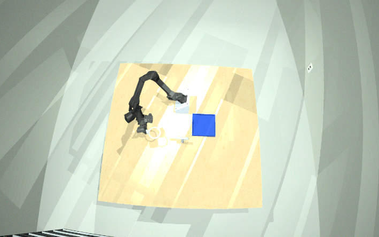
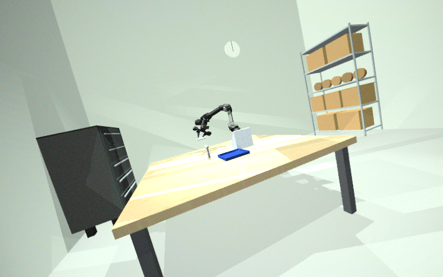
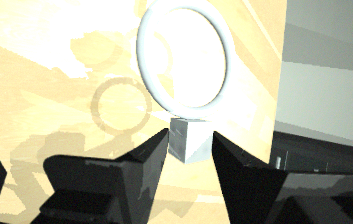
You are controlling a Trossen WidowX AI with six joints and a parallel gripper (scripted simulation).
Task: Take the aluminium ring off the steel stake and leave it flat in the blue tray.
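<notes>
The aluminium ring is 10 mm behind my gripper tip and 50 mm to the left of it. Also, from my gripper tip: blue tray: 180 mm behind, 430 mm to the left, 150 mm below.
</notes>
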